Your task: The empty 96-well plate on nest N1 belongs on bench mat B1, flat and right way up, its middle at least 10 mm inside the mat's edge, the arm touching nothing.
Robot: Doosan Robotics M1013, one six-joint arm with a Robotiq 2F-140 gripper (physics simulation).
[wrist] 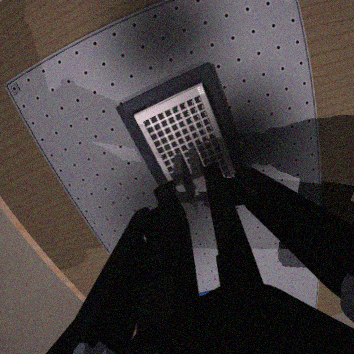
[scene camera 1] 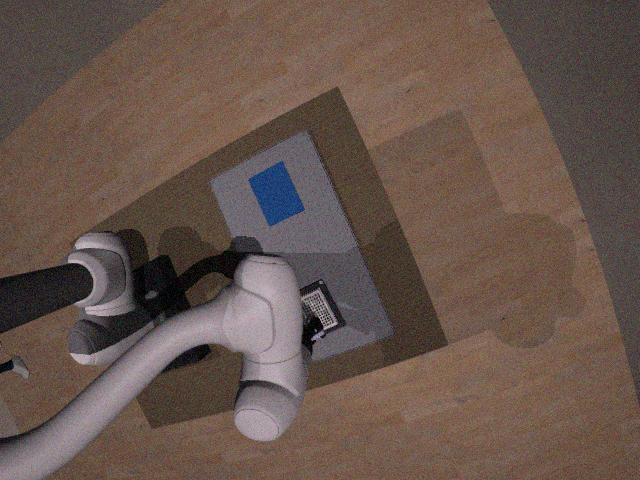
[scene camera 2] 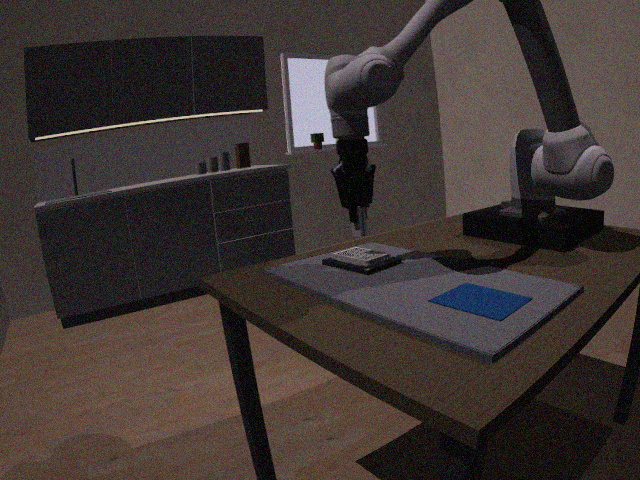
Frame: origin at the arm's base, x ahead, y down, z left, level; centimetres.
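Where they show: gripper, fingertip midpoint: [wrist: 190, 163] [scene camera 1: 313, 316] [scene camera 2: 359, 235]; arm's base at its link origin: [scene camera 1: 148, 319] [scene camera 2: 533, 214].
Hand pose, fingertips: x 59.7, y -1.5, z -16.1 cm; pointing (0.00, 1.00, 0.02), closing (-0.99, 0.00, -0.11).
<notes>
Things, the pixels of their top centre, and the offset from my fingertips. Level surfaces: height alone.
- pale 96-well plate at its top centre: [wrist: 188, 149] [scene camera 2: 361, 253] [scene camera 1: 316, 312] dz -0.1, dx -0.1, dy +4.5 cm
- dark nest N1 at its top centre: [wrist: 188, 146] [scene camera 2: 361, 257] [scene camera 1: 317, 311] dz -0.1, dx -0.1, dy +5.6 cm
- blue bench mat B1 at its surface level: dy +6.9 cm
- grey perforated board at its surface level: dy +7.1 cm
- wooden table at its surface level: dy +8.4 cm
The pale 96-well plate [scene camera 1: 321, 307] [scene camera 2: 356, 253] [wrist: 175, 122] sits flat in the dark nest N1 [scene camera 1: 333, 302] [scene camera 2: 343, 266] [wrist: 165, 91], with its wells facing up. My gripper [scene camera 1: 314, 331] [scene camera 2: 360, 231] [wrist: 190, 163] points down above the plate. Its fingers are close together with no object held, and they stand apart from the plate in scene camera 2. In the wrist view the fingers cover the plate's near end. The blue bench mat B1 [scene camera 1: 276, 193] [scene camera 2: 480, 301] [wrist: 204, 292] lies flat with nothing on it; a sliver of it shows in the wrist view.
The nest and mat lie on a grey perforated board [scene camera 1: 323, 206] [scene camera 2: 413, 315] [wrist: 65, 145] on the wooden table [scene camera 1: 398, 258] [scene camera 2: 361, 341]. The arm's black base block [scene camera 2: 485, 227] stands at the table's far right in scene camera 2. A counter [scene camera 2: 170, 222] stands behind.
</notes>
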